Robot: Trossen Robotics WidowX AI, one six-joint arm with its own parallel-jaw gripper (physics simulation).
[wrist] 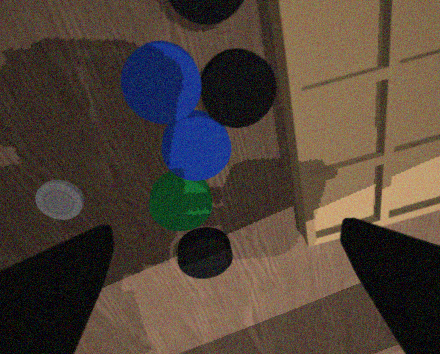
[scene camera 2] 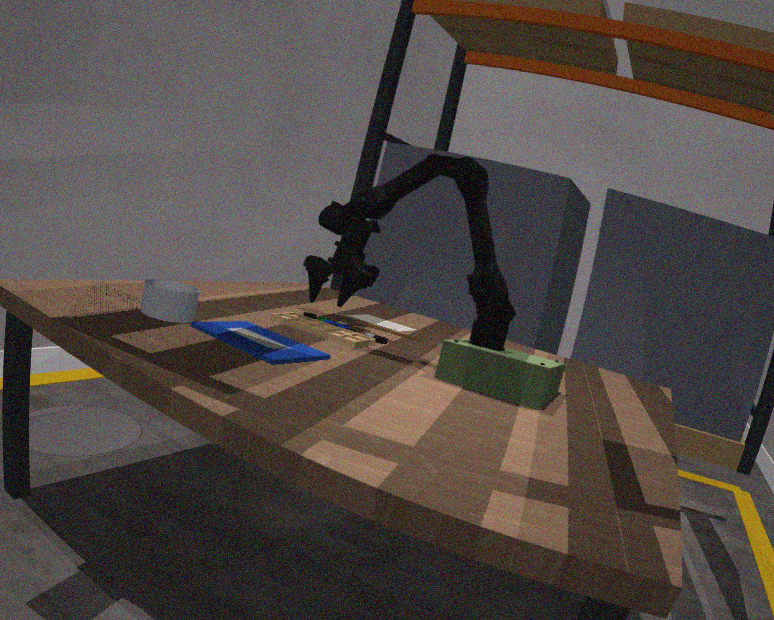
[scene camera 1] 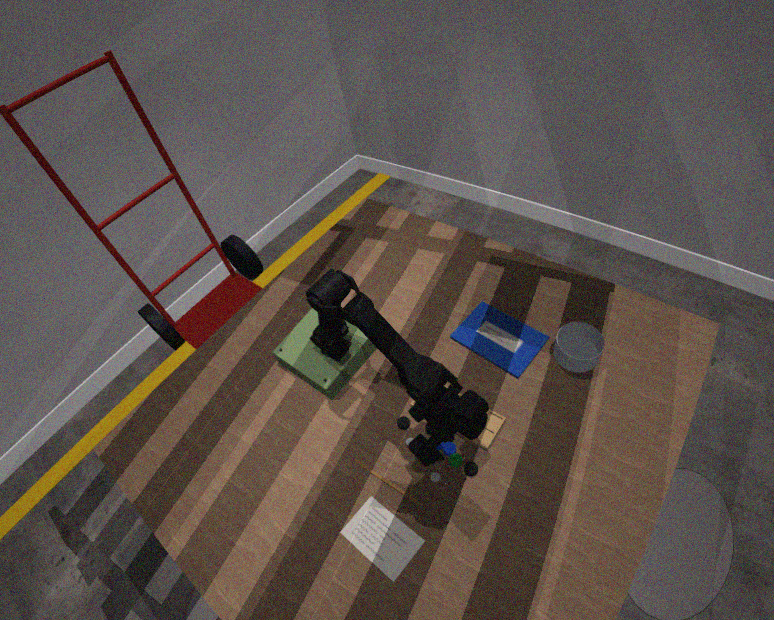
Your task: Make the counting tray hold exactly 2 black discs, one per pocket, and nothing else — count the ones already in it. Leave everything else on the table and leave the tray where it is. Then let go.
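Note:
The tan counting tray lies at the right of the wrist view; the pockets showing there hold no disc, and part of the tray is cut off. Outside its left wall, a black disc lies beside two blue discs. A green disc sits below them, above another black disc. A third black disc is partly cut off at the top. My gripper is open and empty, above the table and discs.
A pale grey disc lies left of the green one. A blue tray with a pale centre and a grey round container stand beyond the counting tray. A printed sheet lies on the table.

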